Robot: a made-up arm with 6 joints. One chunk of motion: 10 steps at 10 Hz.
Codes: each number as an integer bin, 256 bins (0 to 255) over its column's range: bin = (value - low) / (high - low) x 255, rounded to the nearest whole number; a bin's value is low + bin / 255 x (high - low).
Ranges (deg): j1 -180.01..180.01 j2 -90..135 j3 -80.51..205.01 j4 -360.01..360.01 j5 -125..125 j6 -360.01..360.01
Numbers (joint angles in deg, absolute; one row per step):
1: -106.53 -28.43 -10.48 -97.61 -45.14 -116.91
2: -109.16 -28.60 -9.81 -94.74 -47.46 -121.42
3: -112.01 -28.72 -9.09 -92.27 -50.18 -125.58
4: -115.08 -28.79 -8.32 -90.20 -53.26 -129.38
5: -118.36 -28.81 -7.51 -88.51 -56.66 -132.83
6: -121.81 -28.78 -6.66 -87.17 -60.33 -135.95
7: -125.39 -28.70 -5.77 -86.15 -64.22 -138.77
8: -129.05 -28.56 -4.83 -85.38 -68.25 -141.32
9: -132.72 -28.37 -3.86 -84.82 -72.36 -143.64
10: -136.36 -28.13 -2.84 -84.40 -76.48 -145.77
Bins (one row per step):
1: 52 70 63 93 81 86
2: 50 70 63 94 79 84
3: 48 69 64 95 76 83
4: 46 69 64 96 73 82
5: 44 69 65 96 70 80
6: 41 69 66 97 66 79
7: 39 69 67 97 62 78
8: 36 70 68 97 58 77
9: 33 70 68 97 54 77
10: 31 70 69 98 49 76

